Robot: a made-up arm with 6 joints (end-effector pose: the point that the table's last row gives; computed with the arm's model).
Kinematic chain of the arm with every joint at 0, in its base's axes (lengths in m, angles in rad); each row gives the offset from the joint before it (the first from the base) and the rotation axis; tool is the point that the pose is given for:
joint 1: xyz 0 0 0.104 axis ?
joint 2: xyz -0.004 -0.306 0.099 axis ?
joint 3: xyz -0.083 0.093 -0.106 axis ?
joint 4: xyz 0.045 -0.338 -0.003 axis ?
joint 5: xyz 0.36 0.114 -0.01 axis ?
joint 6: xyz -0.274 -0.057 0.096 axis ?
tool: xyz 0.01 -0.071 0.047
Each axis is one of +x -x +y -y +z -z.
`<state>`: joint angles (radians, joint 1 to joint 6).
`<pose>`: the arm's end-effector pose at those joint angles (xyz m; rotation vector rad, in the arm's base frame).
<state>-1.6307 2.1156 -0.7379 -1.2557 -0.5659 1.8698</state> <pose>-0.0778 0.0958 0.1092 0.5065 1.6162 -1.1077</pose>
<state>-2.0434 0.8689 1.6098 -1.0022 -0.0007 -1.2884</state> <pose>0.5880 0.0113 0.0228 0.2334 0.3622 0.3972</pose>
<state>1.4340 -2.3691 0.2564 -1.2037 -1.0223 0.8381</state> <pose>-0.0731 -0.2296 0.3477 -1.9378 -1.3534 -0.5049</pose>
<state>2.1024 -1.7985 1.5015 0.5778 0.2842 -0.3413</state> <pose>-0.0238 0.2741 0.3987 -1.3549 1.1544 0.6009</pose>
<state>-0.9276 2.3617 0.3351 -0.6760 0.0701 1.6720</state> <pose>0.0530 -0.0039 0.0257 -2.0708 -0.8829 1.3506</pose>
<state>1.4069 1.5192 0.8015 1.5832 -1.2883 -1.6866</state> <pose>-0.1353 0.4031 0.2256 -0.4505 -0.0186 -2.1930</pose>
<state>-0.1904 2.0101 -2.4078 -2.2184 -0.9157 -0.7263</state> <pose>-0.1536 0.2073 -0.1185 -1.8283 0.6577 -0.0358</pose>
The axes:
joint 1: -z
joint 2: +x
joint 3: -y
joint 4: +z
joint 5: +z
joint 6: +x

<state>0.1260 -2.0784 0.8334 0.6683 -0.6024 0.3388</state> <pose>-0.1975 -0.2700 0.2975 -1.6508 -0.1631 0.8145</pose>
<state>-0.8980 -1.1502 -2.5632 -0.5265 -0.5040 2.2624</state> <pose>0.2682 -0.5795 0.2221 -0.2912 -0.7480 -1.1467</pose>
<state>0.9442 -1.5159 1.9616 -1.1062 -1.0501 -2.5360</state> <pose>-0.2201 0.2694 0.5304 -1.5207 0.4513 -2.2306</pose>
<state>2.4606 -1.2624 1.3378 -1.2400 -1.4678 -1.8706</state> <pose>0.0561 0.0924 0.7565 -0.0974 -0.4565 1.9839</pose>
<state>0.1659 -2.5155 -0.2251 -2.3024 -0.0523 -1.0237</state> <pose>-0.0097 0.0199 0.3763 1.0998 1.5367 1.8834</pose>
